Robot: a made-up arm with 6 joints. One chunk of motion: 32 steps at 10 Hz.
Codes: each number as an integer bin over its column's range. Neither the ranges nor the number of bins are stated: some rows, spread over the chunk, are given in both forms.
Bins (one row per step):
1: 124 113 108 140 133 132
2: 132 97 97 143 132 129
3: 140 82 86 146 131 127
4: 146 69 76 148 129 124
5: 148 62 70 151 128 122
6: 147 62 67 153 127 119
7: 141 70 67 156 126 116
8: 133 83 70 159 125 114
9: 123 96 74 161 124 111
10: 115 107 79 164 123 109
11: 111 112 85 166 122 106
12: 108 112 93 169 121 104
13: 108 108 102 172 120 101
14: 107 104 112 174 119 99
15: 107 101 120 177 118 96
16: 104 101 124 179 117 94
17: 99 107 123 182 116 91
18: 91 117 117 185 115 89
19: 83 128 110 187 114 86
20: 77 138 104 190 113 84
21: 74 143 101 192 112 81
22: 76 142 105 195 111 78
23: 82 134 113 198 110 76
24: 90 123 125 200 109 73
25: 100 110 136 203 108 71
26: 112 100 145 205 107 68
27: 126 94 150 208 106 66
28: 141 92 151 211 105 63
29: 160 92 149 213 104 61
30: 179 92 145 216 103 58
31: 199 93 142 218 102 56
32: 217 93 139 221 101 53
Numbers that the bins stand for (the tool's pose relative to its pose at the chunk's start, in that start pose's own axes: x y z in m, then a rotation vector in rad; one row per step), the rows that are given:
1: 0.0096 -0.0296 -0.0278 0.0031 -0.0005 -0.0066
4: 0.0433 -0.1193 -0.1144 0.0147 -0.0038 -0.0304
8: 0.0234 -0.0907 -0.1306 0.0307 -0.0071 -0.0602
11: -0.0102 -0.0316 -0.0900 0.0409 -0.0095 -0.0841
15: -0.0164 -0.0540 0.0047 0.0568 -0.0128 -0.1139
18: -0.0408 -0.0214 -0.0034 0.0684 -0.0153 -0.1347
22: -0.0638 0.0296 -0.0359 0.0829 -0.0186 -0.1675
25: -0.0271 -0.0357 0.0480 0.0945 -0.0211 -0.1884
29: 0.0647 -0.0724 0.0832 0.1091 -0.0244 -0.2182
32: 0.1519 -0.0704 0.0561 0.1207 -0.0268 -0.2420
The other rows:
2: 0.0219 -0.0622 -0.0575 0.0075 -0.0013 -0.0155
3: 0.0341 -0.0928 -0.0873 0.0118 -0.0021 -0.0215
5: 0.0464 -0.1336 -0.1306 0.0191 -0.0046 -0.0364
6: 0.0448 -0.1336 -0.1387 0.0220 -0.0054 -0.0453
7: 0.0356 -0.1173 -0.1387 0.0264 -0.0062 -0.0543
9: 0.0081 -0.0642 -0.1198 0.0336 -0.0079 -0.0692
10: -0.0041 -0.0418 -0.1062 0.0380 -0.0087 -0.0751
12: -0.0148 -0.0316 -0.0684 0.0452 -0.0104 -0.0900
13: -0.0148 -0.0398 -0.0440 0.0496 -0.0112 -0.0990
14: -0.0164 -0.0479 -0.0169 0.0525 -0.0120 -0.1049
16: -0.0209 -0.0540 0.0155 0.0597 -0.0136 -0.1198
17: -0.0286 -0.0418 0.0128 0.0641 -0.0145 -0.1288
19: -0.0531 0.0010 -0.0224 0.0713 -0.0161 -0.1437
20: -0.0622 0.0214 -0.0386 0.0757 -0.0169 -0.1496
21: -0.0668 0.0316 -0.0467 0.0786 -0.0178 -0.1586
23: -0.0546 0.0133 -0.0142 0.0873 -0.0194 -0.1735
24: -0.0424 -0.0092 0.0182 0.0902 -0.0202 -0.1824
26: -0.0087 -0.0561 0.0724 0.0975 -0.0219 -0.1973
27: 0.0127 -0.0683 0.0859 0.1018 -0.0227 -0.2033
28: 0.0356 -0.0724 0.0886 0.1062 -0.0235 -0.2122
30: 0.0938 -0.0724 0.0724 0.1134 -0.0252 -0.2271
31: 0.1244 -0.0704 0.0642 0.1163 -0.0260 -0.2331

